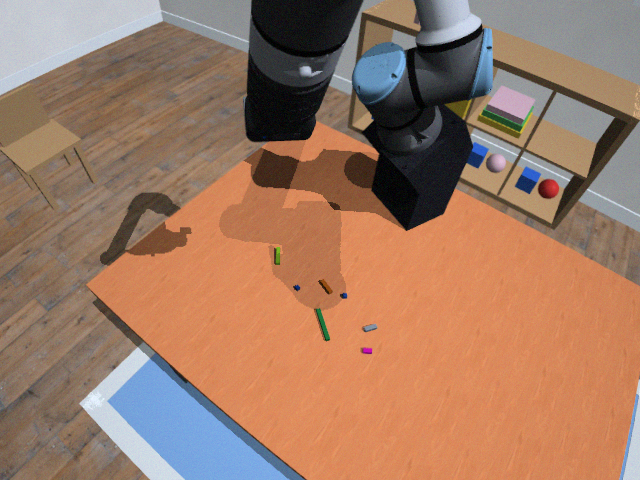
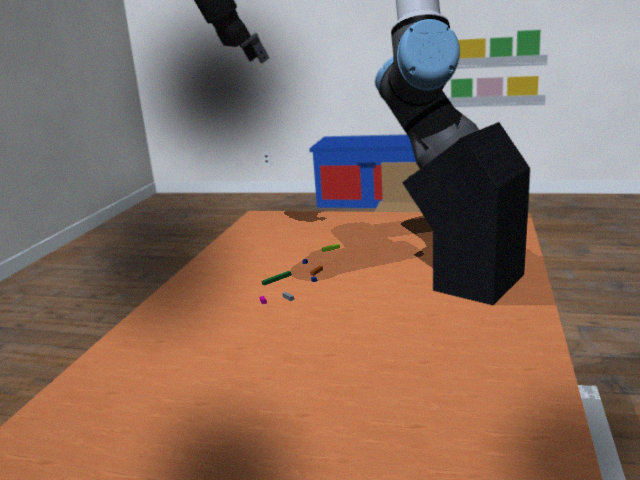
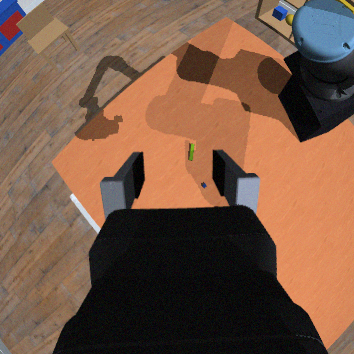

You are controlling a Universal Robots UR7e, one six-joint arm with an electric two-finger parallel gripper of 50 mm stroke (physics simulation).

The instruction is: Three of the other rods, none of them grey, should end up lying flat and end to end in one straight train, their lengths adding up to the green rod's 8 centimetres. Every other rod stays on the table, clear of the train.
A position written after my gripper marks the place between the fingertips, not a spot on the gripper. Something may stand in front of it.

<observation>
In view: my gripper [image 1: 271, 129].
My gripper shows as well in image 3 [image 3: 177, 164].
</observation>
